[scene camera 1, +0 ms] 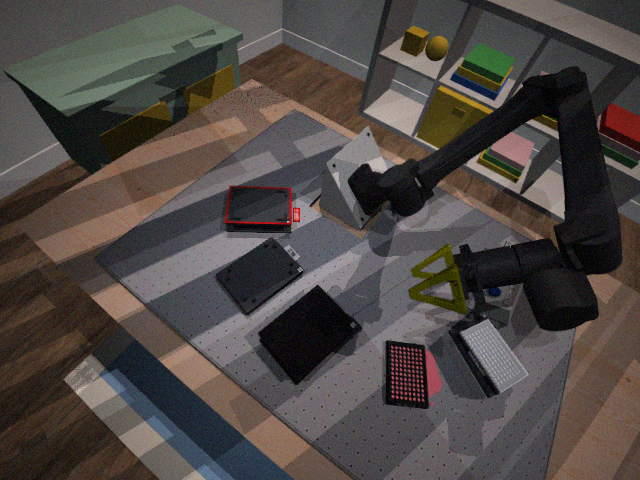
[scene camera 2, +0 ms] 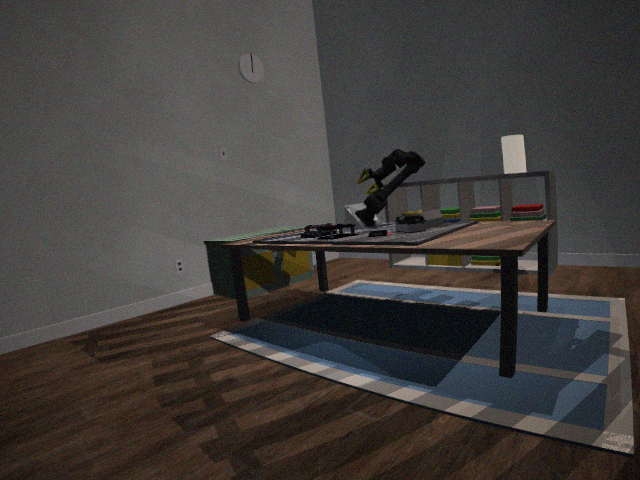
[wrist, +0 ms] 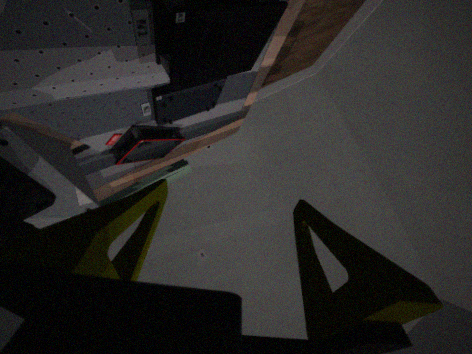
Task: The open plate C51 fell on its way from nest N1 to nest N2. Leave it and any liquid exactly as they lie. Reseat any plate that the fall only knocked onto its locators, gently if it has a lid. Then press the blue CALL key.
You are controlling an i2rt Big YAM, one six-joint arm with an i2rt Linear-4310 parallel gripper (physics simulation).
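Where they show: gripper, fingertip midpoint: (scene camera 1: pixel 410 282) (scene camera 2: pixel 361 188) (wrist: pixel 233 196); arm's base, link origin: (scene camera 1: pixel 364 189) (scene camera 2: pixel 364 218).
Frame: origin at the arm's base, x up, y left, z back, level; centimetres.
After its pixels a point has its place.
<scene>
My gripper (scene camera 1: pixel 412 281) @(x 18.3, y 21.0, z -29.5 cm) (scene camera 2: pixel 363 187) @(x 18.3, y 21.0, z -29.5 cm) (wrist: pixel 233 196) @(x 18.3, y 21.0, z -29.5 cm) is open and empty, raised above the mat. In scene camera 1, a black-framed plate with pink wells (scene camera 1: pixel 406 374) @(x -4.2, y 31.9, z -34.7 cm) lies on the mat, with a pink puddle (scene camera 1: pixel 434 374) @(x -5.0, y 37.3, z -30.8 cm) at its right side. A white plate (scene camera 1: pixel 493 356) @(x 2.9, y 43.8, z -23.6 cm) sits offset and seemingly tilted on a dark base (scene camera 1: pixel 473 361) @(x 0.4, y 41.6, z -25.7 cm). The blue key (scene camera 1: pixel 494 291) @(x 1.8, y 39.9, z -8.3 cm) shows partly behind the gripper; the other keys are hidden by the arm. The black nest N1 (scene camera 1: pixel 310 333) @(x 0.2, y 11.1, z -40.9 cm) (wrist: pixel 220 35) @(x 0.2, y 13.3, z -39.2 cm) and flatter dark nest N2 (scene camera 1: pixel 260 275) @(x -3.2, y -6.3, z -36.1 cm) (wrist: pixel 187 102) @(x -3.2, y -5.8, z -34.6 cm) stand left of the pink plate. Plate lettering is unreadable.
A red-outlined dark nest (scene camera 1: pixel 259 223) @(x -1.2, y -15.0, z -26.2 cm) (wrist: pixel 150 140) @(x -1.1, y -11.2, z -23.0 cm) stands beyond N2, with a red tag (scene camera 1: pixel 296 214) @(x -4.9, y -11.3, z -15.7 cm) beside it. A pale slanted panel (scene camera 1: pixel 338 192) @(x 2.5, y -4.2, z -7.8 cm) stands near the arm base. A green cabinet (scene camera 1: pixel 155 56) and a shelf unit (scene camera 1: pixel 376 64) stand beyond the table.
</scene>
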